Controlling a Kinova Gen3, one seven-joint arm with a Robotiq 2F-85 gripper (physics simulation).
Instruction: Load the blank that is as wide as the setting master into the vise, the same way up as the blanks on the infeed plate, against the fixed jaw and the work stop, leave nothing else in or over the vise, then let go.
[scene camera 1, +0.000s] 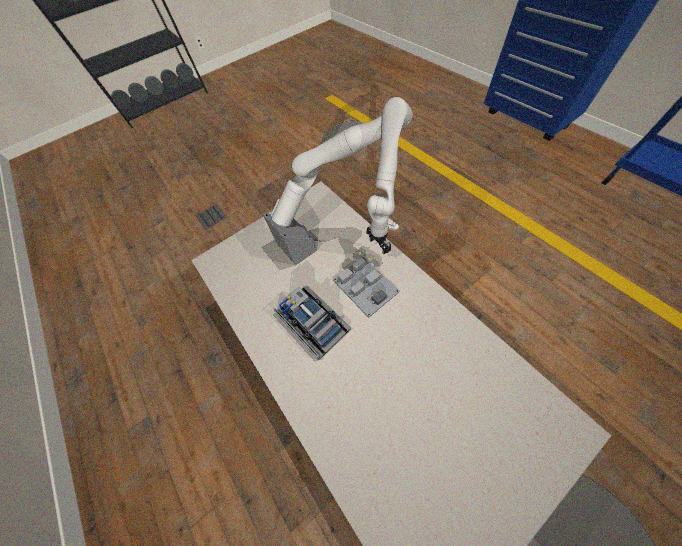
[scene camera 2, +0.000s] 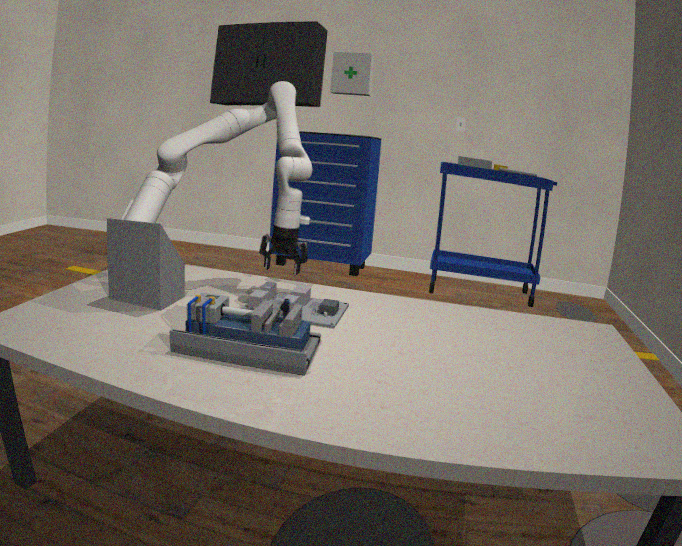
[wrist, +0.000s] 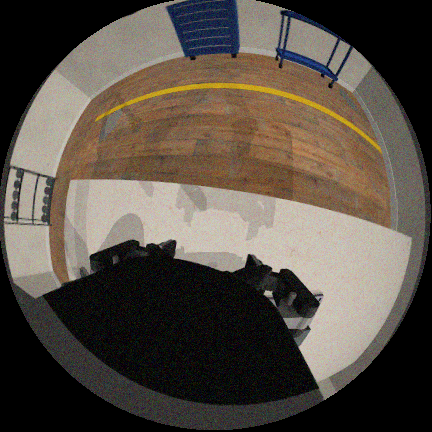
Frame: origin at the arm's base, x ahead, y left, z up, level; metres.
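Where they show: gripper, fingertip midpoint: (scene camera 1: 378, 246) (scene camera 2: 281, 271) (wrist: 209, 255); arm's base, link origin: (scene camera 1: 280, 221) (scene camera 2: 133, 234).
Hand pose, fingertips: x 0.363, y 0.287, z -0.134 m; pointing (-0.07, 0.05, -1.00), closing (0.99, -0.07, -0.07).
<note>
Things, the pixels of their top centre, and the offset from my fingertips. "spot": a spot on its surface instead.
- grey infeed plate, top centre: (scene camera 2: 295, 306) (scene camera 1: 365, 285) dy -0.175, dx +0.092, dz -0.041 m
- darker block, top centre: (wrist: 296, 339) (scene camera 2: 329, 302) (scene camera 1: 379, 295) dy -0.179, dx +0.183, dz -0.017 m
- vise, top centre: (scene camera 2: 247, 304) (scene camera 1: 308, 312) dy -0.469, dx +0.052, dz +0.050 m
- dark part, surface spot: (scene camera 2: 285, 305) spot: dy -0.422, dx +0.125, dz +0.044 m
- grey base, surface spot: (scene camera 2: 238, 349) spot: dy -0.564, dx +0.066, dz -0.014 m
My gripper (scene camera 1: 377, 241) (scene camera 2: 282, 269) (wrist: 209, 255) is open and empty, pointing down high above the table near its far long edge, beyond the infeed plate. The grey infeed plate (scene camera 1: 369, 307) (scene camera 2: 336, 321) carries several light grey blocks, among them one block (scene camera 1: 372, 275) near its middle, and a darker block (scene camera 1: 378, 296) (scene camera 2: 328, 307) near its far end. The vise (scene camera 1: 301, 317) (scene camera 2: 244, 332) has a blue bed and two grey jaws, with a dark part (scene camera 2: 285, 305) between or behind them. Block widths and the vise gap are too small to judge. The gripper body hides much of the wrist view.
The vise sits on a grey base (scene camera 2: 238, 349) beside the infeed plate. Blue and yellow parts (scene camera 2: 199, 307) stand at its end nearer the arm's grey pedestal (scene camera 1: 291, 241) (scene camera 2: 136, 264). A blue cabinet (scene camera 1: 546, 62) (scene camera 2: 341, 199) (wrist: 207, 30) and a blue cart (scene camera 2: 483, 267) stand beyond the table.
</note>
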